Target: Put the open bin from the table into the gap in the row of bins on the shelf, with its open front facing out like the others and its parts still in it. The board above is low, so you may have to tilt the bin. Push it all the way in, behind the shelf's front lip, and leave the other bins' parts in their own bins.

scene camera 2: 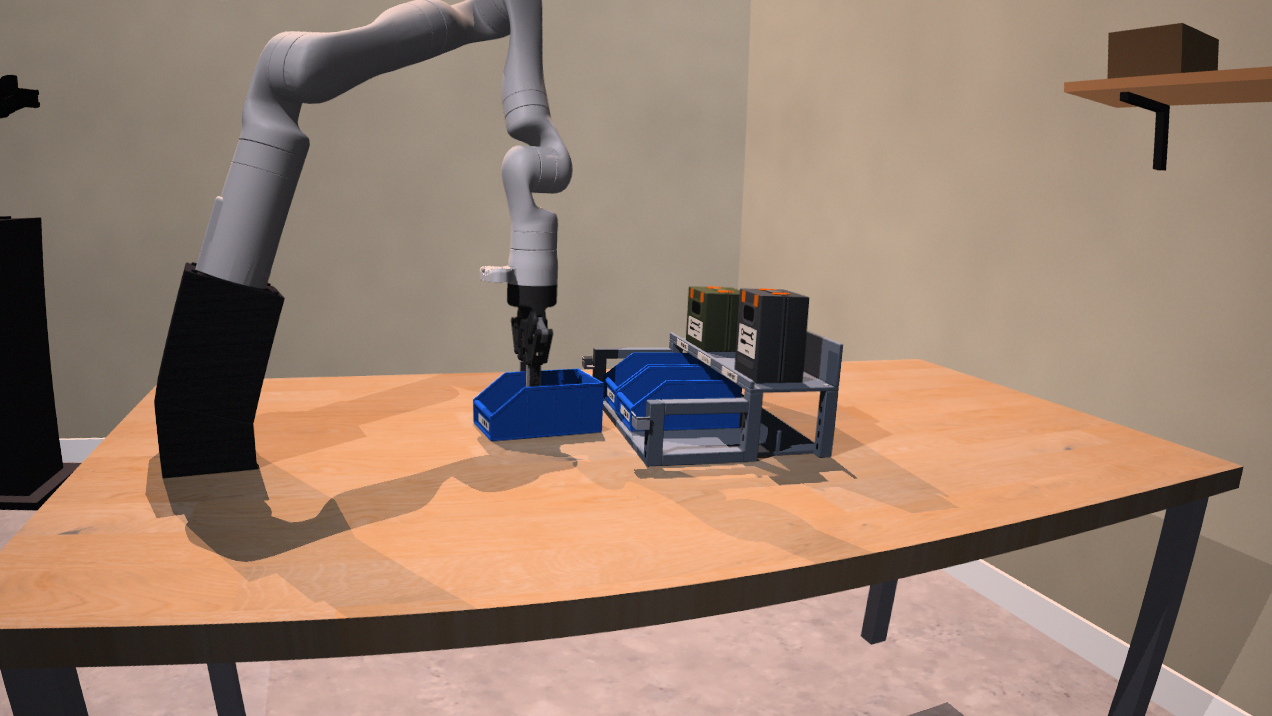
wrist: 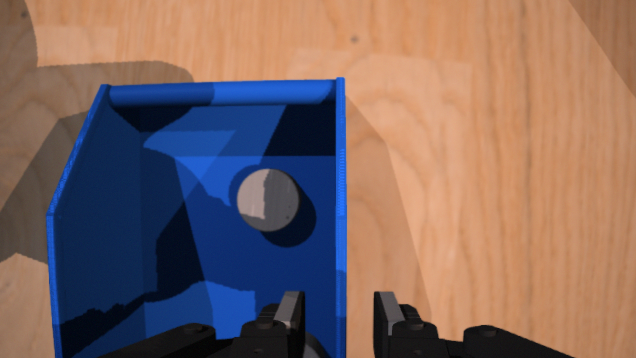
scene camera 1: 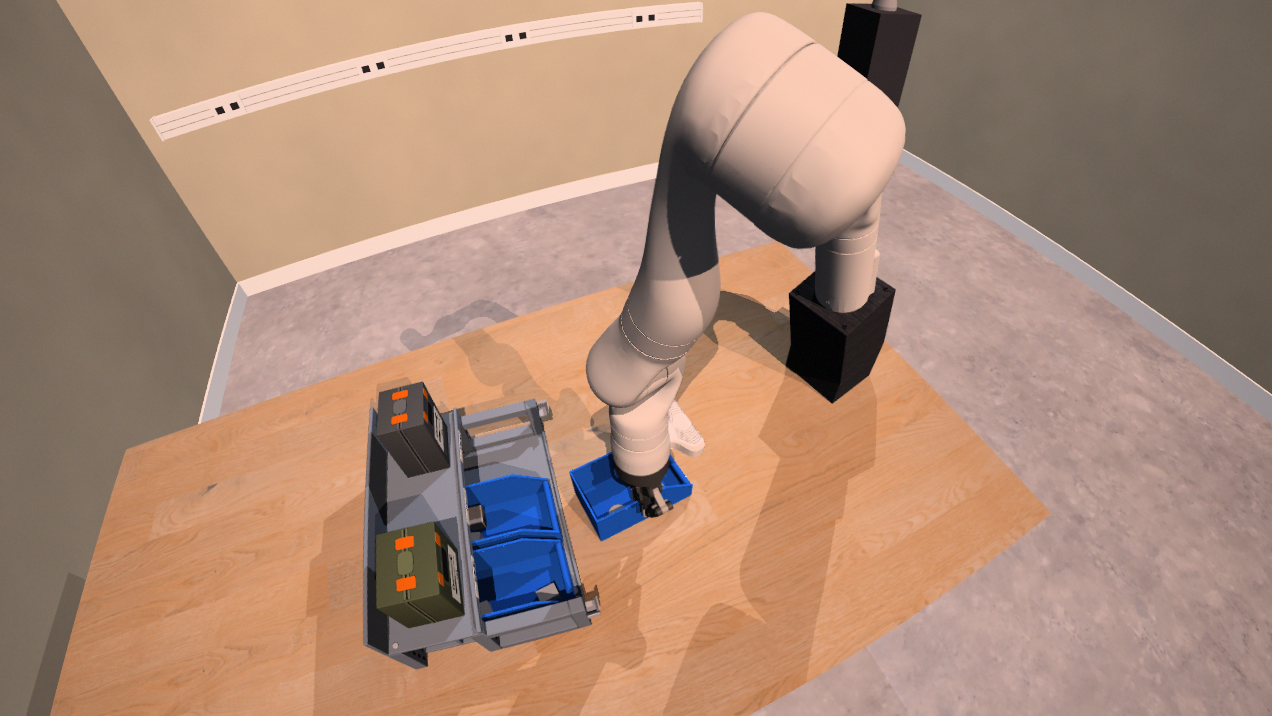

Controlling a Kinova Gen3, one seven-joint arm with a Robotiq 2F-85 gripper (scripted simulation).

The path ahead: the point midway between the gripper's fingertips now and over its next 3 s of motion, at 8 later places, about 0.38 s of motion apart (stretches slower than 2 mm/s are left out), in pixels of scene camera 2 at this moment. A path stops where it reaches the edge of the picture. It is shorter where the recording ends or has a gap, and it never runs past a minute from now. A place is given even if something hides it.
The gripper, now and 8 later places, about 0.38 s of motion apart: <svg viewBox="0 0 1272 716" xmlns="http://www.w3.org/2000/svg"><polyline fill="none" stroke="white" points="529,387 529,389 529,387 529,387 529,386 529,382 529,378 529,372 529,368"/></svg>
